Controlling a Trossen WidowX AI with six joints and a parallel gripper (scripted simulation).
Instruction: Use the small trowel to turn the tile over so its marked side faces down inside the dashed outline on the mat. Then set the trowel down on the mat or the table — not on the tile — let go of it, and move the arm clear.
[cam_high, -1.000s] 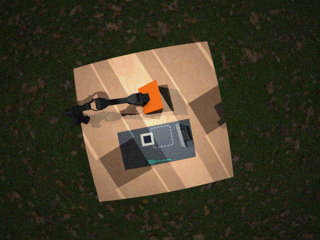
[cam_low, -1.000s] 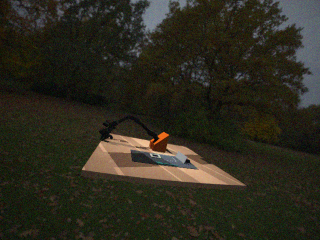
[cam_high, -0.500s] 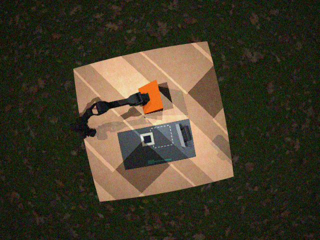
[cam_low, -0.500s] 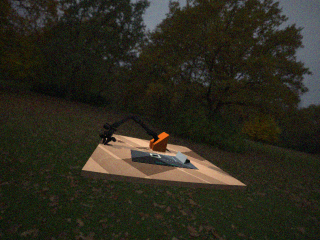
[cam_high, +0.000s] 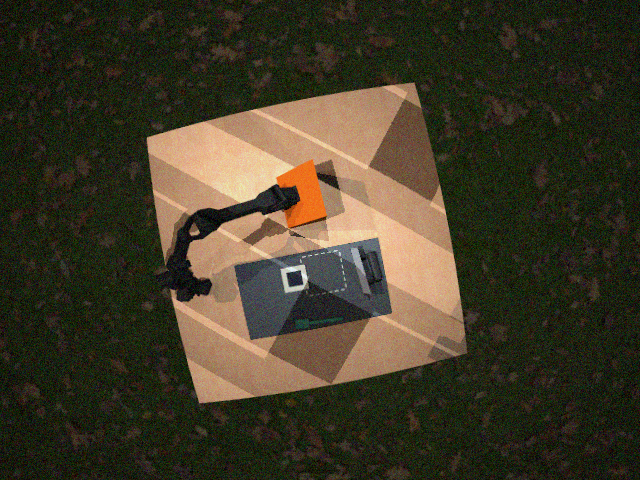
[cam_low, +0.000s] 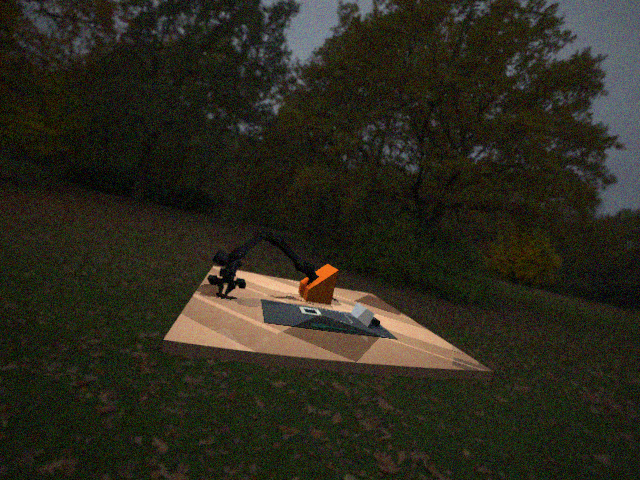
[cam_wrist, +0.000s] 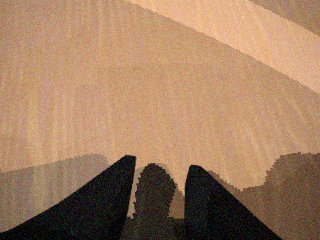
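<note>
The teal trowel lies 470 mm to the left of my gripper tip and 260 mm ahead of it. The rest, counted from my gripper tip: white tile: 450 mm to the left, 50 mm ahead; then dark grey mat: 510 mm to the left, 130 mm ahead, 30 mm below.
</note>
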